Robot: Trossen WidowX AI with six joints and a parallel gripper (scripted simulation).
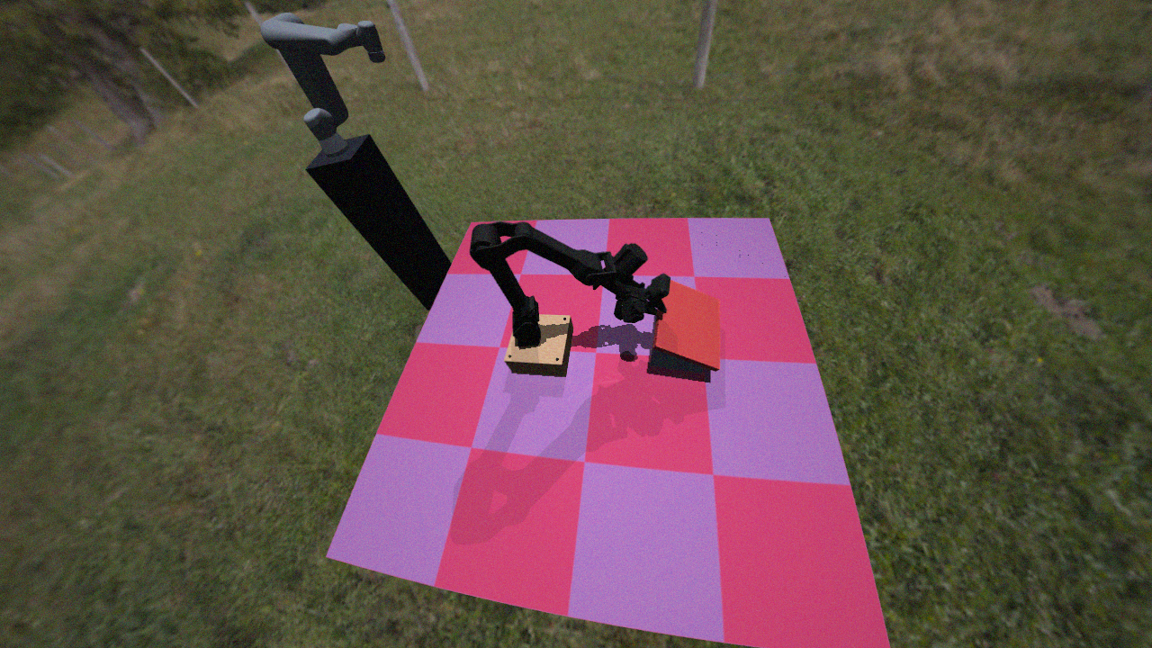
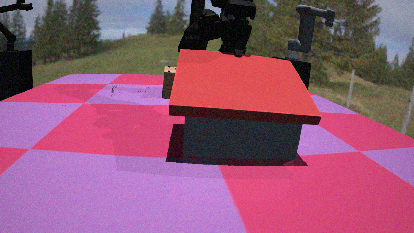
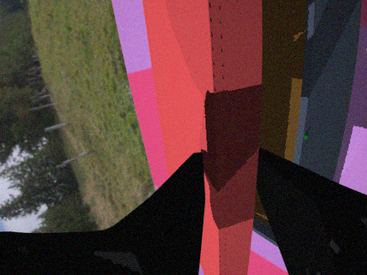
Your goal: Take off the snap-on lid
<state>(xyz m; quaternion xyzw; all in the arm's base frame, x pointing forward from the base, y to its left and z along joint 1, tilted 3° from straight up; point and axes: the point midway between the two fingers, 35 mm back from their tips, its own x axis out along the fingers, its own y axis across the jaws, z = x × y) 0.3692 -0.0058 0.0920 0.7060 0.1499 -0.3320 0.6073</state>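
Right now the orange-red lid is 7 cm ahead of my gripper tip, 2 cm to the right of it and 3 cm below it. The rest, counted from my gripper tip: grey-blue storage box (6 cm ahead, 2 cm to the right, 10 cm below).
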